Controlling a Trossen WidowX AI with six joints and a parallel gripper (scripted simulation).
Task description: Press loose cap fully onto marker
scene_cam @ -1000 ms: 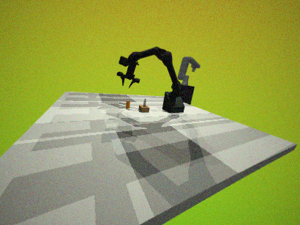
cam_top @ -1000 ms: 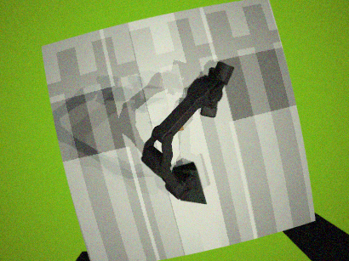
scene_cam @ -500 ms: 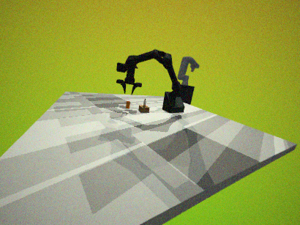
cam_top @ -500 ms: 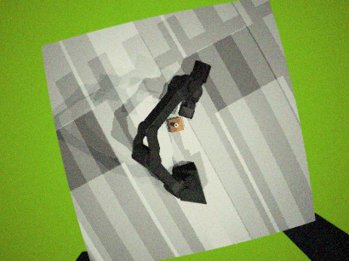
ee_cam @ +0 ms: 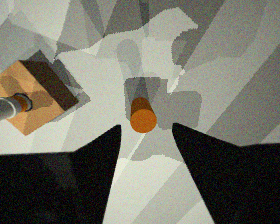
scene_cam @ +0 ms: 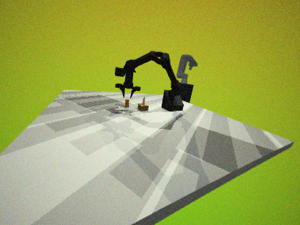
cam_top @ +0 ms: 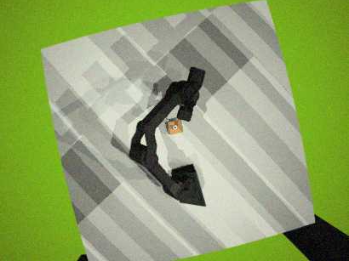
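Right now the orange cap is 4 cm below my gripper tip. Round my gripper tip: marker tip: 11 cm behind, 8 cm to the left, 3 cm above; then holder block: 11 cm behind, 8 cm to the left, 5 cm below.
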